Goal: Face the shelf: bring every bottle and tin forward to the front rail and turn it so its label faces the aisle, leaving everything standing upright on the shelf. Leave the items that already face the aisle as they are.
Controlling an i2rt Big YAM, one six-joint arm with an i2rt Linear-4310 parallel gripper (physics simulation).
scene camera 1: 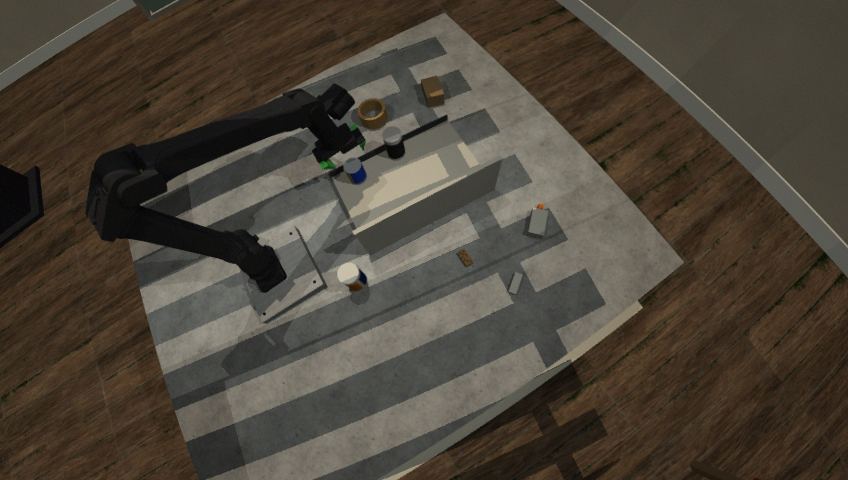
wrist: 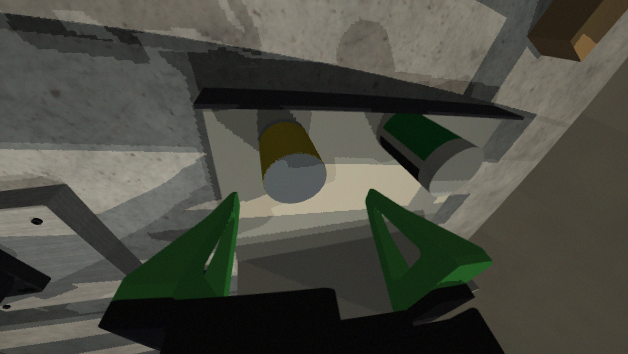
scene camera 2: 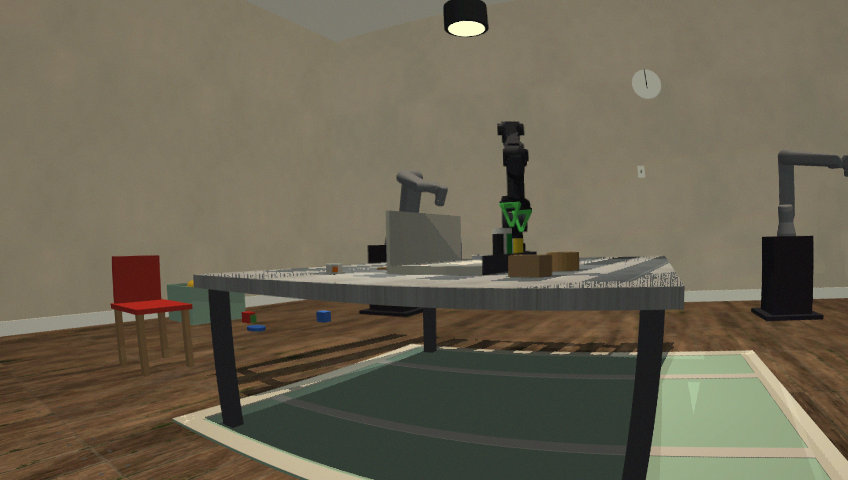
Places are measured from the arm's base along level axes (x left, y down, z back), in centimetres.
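Pixels of known places: gripper, fingertip midpoint: (scene camera 1: 348,158) (wrist: 306,196) (scene camera 2: 516,229); arm's base, origin of the base link: (scene camera 1: 267,269).
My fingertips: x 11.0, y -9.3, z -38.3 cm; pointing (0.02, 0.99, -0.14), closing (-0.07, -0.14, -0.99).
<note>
Ahead of a thing's pixels: the offset from my fingertips to its middle. "spot": to the spot under its first point.
My gripper (scene camera 1: 343,153) (scene camera 2: 515,226) (wrist: 306,196) is open and empty, above the shelf's left front part. A grey-lidded tin @[dx -0.8, dy +6.3, dz +0.2 cm] (scene camera 1: 357,173) (scene camera 2: 517,245) (wrist: 287,142) stands upright below the fingertips, a small gap behind the black front rail (scene camera 1: 419,130) (scene camera 2: 495,264) (wrist: 350,101). Its yellow side faces the rail; blue shows behind. A black container with a grey top @[dx -0.7, dy +4.9, dz -14.4 cm] (scene camera 1: 394,147) (scene camera 2: 498,243) (wrist: 425,137) stands upright at its right, close to the rail, with a green panel towards the rail. A white-lidded blue and orange bottle @[dx -28.9, dy +7.2, dz +17.5 cm] (scene camera 1: 352,277) stands on the table, outside the shelf.
The shelf's tall back panel @[spot: dx -26.9, dy +0.5, dz -12.6 cm] (scene camera 1: 437,202) (scene camera 2: 422,240) rises behind the containers. A round wooden bowl @[dx +18.1, dy +9.6, dz -16.4 cm] (scene camera 1: 372,123) and a brown box @[dx +13.3, dy +9.6, dz -38.4 cm] (scene camera 1: 432,91) (scene camera 2: 529,265) (wrist: 557,30) stand before the rail. The arm's base plate (scene camera 1: 303,285) is beside the bottle. A grey box @[dx -44.7, dy +10.7, dz -35.7 cm] (scene camera 1: 538,222) lies behind the shelf.
</note>
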